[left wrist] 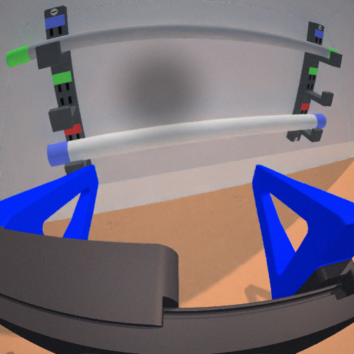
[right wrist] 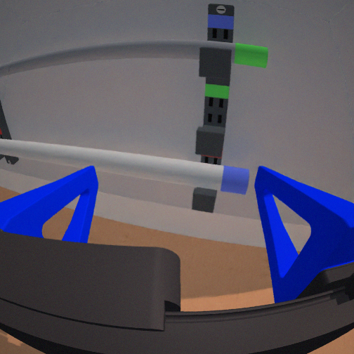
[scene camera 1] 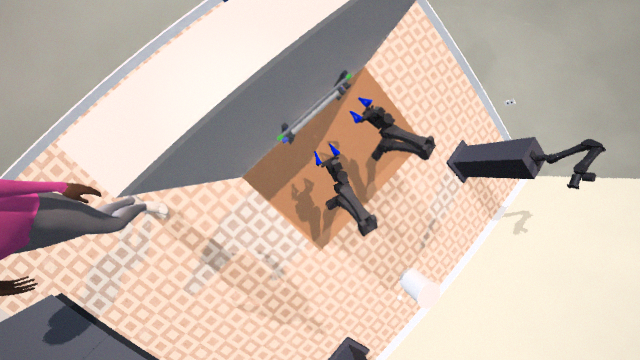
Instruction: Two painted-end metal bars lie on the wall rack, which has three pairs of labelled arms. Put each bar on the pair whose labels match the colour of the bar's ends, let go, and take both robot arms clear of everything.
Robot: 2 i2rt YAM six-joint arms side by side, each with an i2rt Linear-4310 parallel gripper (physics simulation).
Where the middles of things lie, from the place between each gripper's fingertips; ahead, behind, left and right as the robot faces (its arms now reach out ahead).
Labels:
I see my right gripper 14 cm short of the blue-ended bar (left wrist: 131, 140), 18 cm to the right of it and 9 cm above it. The rest, counted from my right hand: dark rack block (left wrist: 66, 116) (16 cm ahead, 39 cm to the left, 2 cm below); green-ended bar (left wrist: 106, 35) (15 cm ahead, 19 cm to the left, 6 cm above).
My left hand is 18 cm short of the dark rack block, 8 cm to the right of it and 1 cm above it. Also, from my left hand: blue-ended bar: 16 cm ahead, 13 cm to the right, 8 cm below; then green-ended bar: 17 cm ahead, 12 cm to the right, 7 cm above.

